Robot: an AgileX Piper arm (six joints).
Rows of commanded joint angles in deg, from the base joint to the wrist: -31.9, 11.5, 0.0, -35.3, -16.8, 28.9; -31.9, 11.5, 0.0, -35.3, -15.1, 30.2; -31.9, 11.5, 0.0, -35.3, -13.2, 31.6; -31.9, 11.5, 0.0, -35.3, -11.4, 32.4; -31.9, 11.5, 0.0, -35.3, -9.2, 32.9; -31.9, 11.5, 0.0, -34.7, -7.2, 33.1; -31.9, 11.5, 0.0, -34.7, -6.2, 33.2; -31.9, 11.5, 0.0, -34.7, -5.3, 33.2
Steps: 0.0, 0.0, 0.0, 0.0, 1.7, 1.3; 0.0, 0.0, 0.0, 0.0, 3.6, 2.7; 0.0, 0.0, 0.0, 0.0, 5.4, 3.5; 0.0, 0.0, 0.0, 0.0, 7.6, 4.0; 0.0, 0.0, 0.0, 0.6, 9.6, 4.2; 0.0, 0.0, 0.0, 0.6, 10.6, 4.3; 0.0, 0.0, 0.0, 0.6, 11.5, 4.3
